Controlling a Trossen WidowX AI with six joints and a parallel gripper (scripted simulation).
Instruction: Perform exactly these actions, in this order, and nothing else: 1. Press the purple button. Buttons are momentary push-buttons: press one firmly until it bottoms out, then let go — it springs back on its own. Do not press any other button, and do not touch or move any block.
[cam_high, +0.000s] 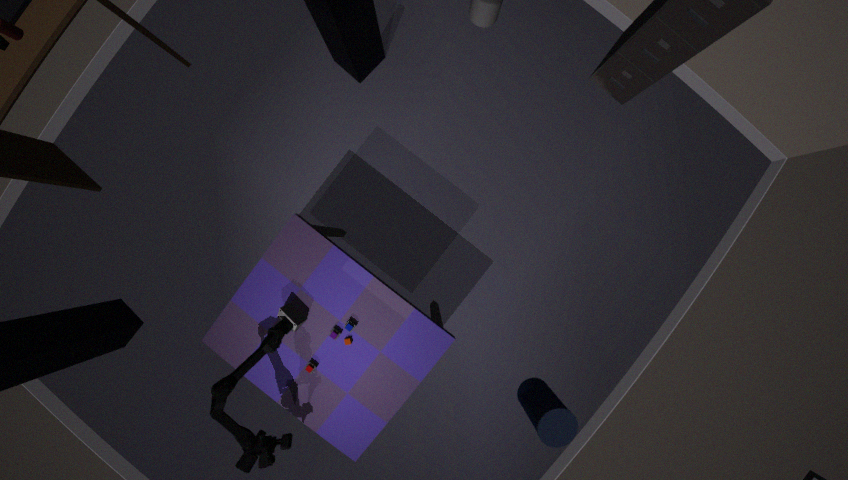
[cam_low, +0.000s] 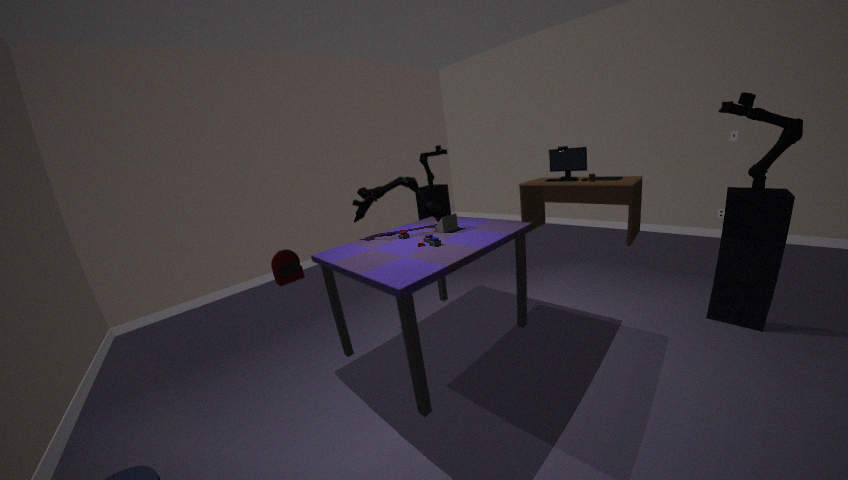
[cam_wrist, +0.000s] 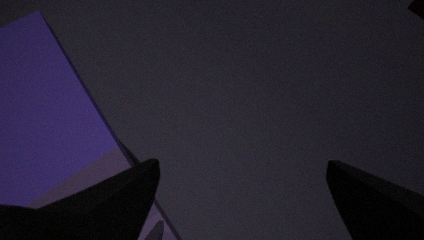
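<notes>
Right now my gripper tip is 57 cm to the right of the purple button, 19 cm past it and 9 cm above it. Also, from my gripper tip: red button 35 cm to the left, 16 cm behind, 9 cm below.
</notes>
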